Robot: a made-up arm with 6 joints. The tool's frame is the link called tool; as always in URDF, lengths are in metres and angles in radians. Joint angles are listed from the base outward. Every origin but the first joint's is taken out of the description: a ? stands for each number. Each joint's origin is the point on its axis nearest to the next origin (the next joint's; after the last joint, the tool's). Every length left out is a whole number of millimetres.
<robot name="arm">
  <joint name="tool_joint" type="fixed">
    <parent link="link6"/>
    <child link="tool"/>
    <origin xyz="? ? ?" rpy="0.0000 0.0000 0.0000"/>
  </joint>
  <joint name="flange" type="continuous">
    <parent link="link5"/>
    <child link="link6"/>
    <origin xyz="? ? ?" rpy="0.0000 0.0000 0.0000"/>
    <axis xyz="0 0 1"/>
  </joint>
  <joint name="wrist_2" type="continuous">
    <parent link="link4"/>
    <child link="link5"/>
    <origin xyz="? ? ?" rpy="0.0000 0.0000 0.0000"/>
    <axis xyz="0 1 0"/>
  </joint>
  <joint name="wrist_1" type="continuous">
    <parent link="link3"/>
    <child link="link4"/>
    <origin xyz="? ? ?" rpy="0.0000 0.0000 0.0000"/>
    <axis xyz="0 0 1"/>
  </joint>
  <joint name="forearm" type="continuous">
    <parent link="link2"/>
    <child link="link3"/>
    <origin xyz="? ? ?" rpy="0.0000 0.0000 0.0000"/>
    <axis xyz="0 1 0"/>
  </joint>
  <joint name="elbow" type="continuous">
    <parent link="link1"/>
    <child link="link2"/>
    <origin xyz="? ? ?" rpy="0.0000 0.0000 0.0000"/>
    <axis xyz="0 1 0"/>
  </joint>
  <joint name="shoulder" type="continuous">
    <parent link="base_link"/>
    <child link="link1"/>
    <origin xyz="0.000 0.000 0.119" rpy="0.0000 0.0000 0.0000"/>
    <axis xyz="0 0 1"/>
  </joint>
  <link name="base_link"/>
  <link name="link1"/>
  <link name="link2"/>
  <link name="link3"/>
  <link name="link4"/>
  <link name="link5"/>
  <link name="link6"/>
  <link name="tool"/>
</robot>
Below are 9 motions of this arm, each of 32 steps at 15 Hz.
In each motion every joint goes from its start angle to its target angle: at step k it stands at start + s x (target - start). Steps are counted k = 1, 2, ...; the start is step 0. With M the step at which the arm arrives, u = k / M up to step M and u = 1 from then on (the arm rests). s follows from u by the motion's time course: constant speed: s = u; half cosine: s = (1 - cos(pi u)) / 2; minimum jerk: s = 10 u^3 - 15 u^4 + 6 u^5.
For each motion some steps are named. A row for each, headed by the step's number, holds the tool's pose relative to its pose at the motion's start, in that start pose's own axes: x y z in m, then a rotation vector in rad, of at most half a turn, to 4 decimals.
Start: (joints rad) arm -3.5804 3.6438 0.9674 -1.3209 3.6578 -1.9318
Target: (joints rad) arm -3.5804 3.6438 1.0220 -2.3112 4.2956 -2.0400
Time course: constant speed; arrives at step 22
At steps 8, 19, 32:
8: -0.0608 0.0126 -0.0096 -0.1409 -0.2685 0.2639
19: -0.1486 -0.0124 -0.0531 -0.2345 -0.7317 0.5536
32: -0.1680 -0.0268 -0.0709 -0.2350 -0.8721 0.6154

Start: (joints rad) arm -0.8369 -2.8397 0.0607 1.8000 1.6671 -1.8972
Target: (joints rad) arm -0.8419 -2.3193 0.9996 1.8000 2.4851 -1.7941
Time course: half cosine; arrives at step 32
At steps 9, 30, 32:
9: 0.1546 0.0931 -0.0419 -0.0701 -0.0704 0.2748
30: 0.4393 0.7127 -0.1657 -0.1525 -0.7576 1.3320
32: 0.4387 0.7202 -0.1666 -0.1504 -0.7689 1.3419

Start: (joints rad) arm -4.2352 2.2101 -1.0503 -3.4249 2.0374 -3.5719
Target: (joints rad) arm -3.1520 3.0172 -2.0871 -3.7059 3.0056 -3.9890
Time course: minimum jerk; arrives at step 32
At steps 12, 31, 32:
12: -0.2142 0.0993 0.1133 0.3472 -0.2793 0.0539
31: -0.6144 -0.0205 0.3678 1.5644 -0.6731 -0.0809
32: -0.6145 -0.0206 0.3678 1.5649 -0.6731 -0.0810

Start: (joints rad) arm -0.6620 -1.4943 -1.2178 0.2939 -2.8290 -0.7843
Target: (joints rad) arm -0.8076 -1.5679 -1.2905 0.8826 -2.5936 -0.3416
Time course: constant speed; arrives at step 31
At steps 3, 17, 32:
3: 0.0021 0.0105 -0.0006 0.0152 0.0300 -0.0202
17: 0.0153 0.0519 -0.0039 0.1186 0.1789 -0.1037
32: 0.0294 0.0813 -0.0109 0.2792 0.3271 -0.1700

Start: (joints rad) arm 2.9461 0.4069 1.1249 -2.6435 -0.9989 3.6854
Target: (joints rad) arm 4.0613 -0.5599 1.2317 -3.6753 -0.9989 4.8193
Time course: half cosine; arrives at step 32
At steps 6, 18, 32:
6: 0.0614 0.0610 -0.0369 -0.0098 -0.0222 -0.0452
18: 0.3983 0.2331 -0.3867 -0.3184 -0.1731 -0.1524
32: 0.4769 0.1449 -0.7119 -0.7628 -0.1330 0.0301

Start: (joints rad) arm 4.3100 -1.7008 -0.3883 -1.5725 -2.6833 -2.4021
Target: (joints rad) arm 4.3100 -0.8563 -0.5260 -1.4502 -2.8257 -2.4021
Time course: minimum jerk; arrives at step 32
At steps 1, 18, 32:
1: -0.0001 -0.0002 0.0000 -0.0001 0.0002 0.0001
18: -0.1633 -0.3148 0.1531 -0.2688 0.3408 0.1074
32: -0.2020 -0.4897 0.3126 -0.4523 0.5402 0.1581

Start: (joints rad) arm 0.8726 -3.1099 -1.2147 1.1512 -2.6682 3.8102
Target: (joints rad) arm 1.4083 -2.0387 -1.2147 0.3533 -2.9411 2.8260
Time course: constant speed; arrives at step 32
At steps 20, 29, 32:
20: 0.3500 0.0006 0.2612 0.3958 -0.6384 -0.0788
29: 0.4043 0.0312 0.4580 0.5863 -0.8495 -0.0021
32: 0.4035 0.0439 0.5279 0.6474 -0.9105 0.0344

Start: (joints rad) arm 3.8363 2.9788 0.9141 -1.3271 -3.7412 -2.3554
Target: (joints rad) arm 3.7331 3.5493 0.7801 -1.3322 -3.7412 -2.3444
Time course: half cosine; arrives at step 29
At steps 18, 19, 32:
18: -0.1267 -0.2302 -0.0572 -0.1727 0.1493 -0.1973
19: -0.1387 -0.2457 -0.0589 -0.1850 0.1608 -0.2110
32: -0.2091 -0.3260 -0.0621 -0.2510 0.2245 -0.2841

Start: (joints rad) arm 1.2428 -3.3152 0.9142 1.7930 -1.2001 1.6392
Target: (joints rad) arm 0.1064 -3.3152 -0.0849 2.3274 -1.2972 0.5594
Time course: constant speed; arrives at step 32
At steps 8, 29, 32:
8: 0.0928 -0.0528 -0.1009 0.2222 -0.2593 0.0401
29: 0.3600 0.0187 -0.1289 0.9795 -0.7889 0.2261
32: 0.3809 0.0414 -0.0999 1.0949 -0.8319 0.2774

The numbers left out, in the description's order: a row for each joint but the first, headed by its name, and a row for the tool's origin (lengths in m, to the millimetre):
tool: 0.000 0.000 0.000
flange: 0.000 0.000 0.184
wrist_2: 0.000 0.000 0.000
wrist_1: 0.000 0.000 0.568
forearm: 0.000 0.000 0.439
elbow: 0.000 0.041 0.000

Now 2 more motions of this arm.
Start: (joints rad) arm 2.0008 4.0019 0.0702 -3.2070 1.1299 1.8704
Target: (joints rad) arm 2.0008 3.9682 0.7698 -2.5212 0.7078 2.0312
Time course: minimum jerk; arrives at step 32
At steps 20, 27, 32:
20: 0.0943 0.1591 -0.3264 -0.5695 0.7064 0.3108
27: 0.1015 0.1702 -0.4632 -0.7247 0.9738 0.3911
32: 0.1014 0.1698 -0.4801 -0.7416 1.0072 0.3998

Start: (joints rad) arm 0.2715 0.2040 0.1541 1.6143 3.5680 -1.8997
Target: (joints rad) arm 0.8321 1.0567 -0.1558 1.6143 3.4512 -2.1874
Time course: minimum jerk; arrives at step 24
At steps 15, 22, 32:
15: 0.4476 -0.1125 -0.0127 -0.0053 -0.2668 -0.6778
22: 0.5835 -0.2393 0.0258 -0.0222 -0.3982 -0.9013
32: 0.5858 -0.2420 0.0268 -0.0226 -0.4008 -0.9054

